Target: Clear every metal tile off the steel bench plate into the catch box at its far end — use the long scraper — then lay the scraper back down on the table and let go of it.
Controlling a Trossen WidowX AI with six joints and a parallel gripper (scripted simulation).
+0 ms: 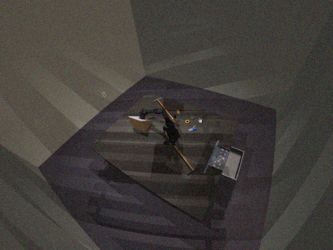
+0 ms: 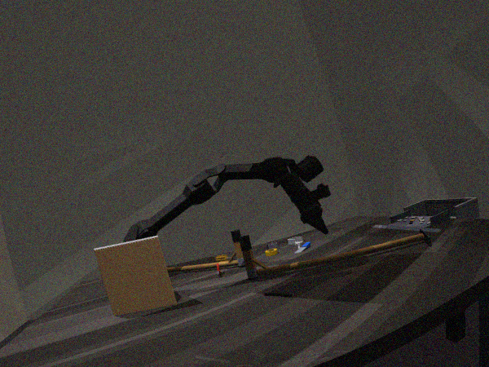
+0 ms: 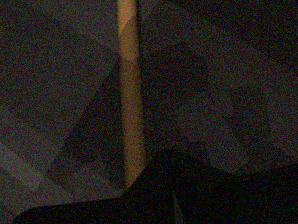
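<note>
Now: the long scraper 40 mm below my gripper tip, 30 mm ahead of it and 20 mm to the left of it. Also, from my gripper tip: red-handled tool 350 mm behind, 270 mm to the left, 90 mm below; then blue piece 370 mm to the left, 100 mm below; then yellow ring 440 mm to the left, 120 mm behind, 100 mm below.
</note>
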